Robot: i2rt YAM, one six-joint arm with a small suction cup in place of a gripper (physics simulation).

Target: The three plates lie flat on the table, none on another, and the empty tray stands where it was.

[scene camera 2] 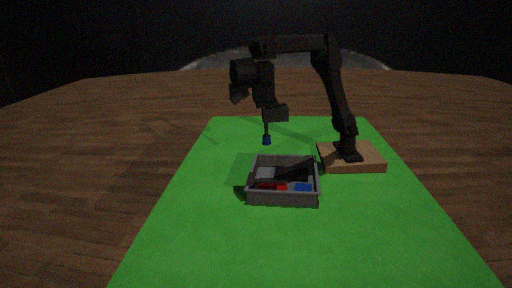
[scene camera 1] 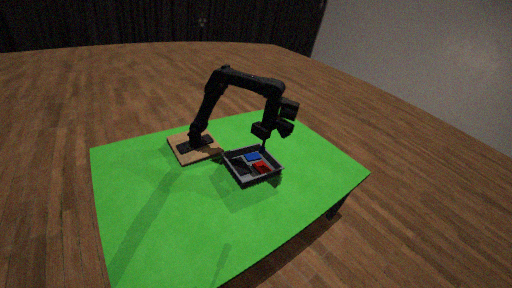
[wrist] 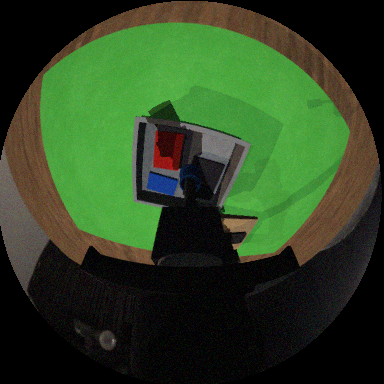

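I can see a grey tray in scene camera 1 (255, 177), and scene camera 2 and the wrist view show it too. On the grey tray, (scene camera 2: 262, 170) and (wrist: 222, 144) are the same spot.
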